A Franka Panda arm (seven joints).
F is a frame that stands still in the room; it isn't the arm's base.
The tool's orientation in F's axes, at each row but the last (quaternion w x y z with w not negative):
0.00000 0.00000 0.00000 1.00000
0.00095 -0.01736 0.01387 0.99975
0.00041 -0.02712 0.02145 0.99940
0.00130 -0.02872 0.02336 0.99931
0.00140 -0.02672 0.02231 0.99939
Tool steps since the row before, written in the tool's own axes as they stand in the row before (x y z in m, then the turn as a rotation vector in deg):
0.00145 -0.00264 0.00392 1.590 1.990 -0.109
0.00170 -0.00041 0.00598 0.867 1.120 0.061
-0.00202 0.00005 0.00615 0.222 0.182 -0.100
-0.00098 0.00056 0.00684 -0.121 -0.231 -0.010
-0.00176 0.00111 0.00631 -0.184 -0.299 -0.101
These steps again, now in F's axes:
-0.00145 0.00264 0.00392 -1.590 -1.990 -0.109
-0.00191 0.00058 0.00590 -0.871 -1.117 0.062
0.00168 0.00021 0.00625 -0.217 -0.186 -0.104
0.00058 -0.00024 0.00690 0.122 0.230 -0.014
0.00142 -0.00083 0.00644 0.190 0.294 -0.104

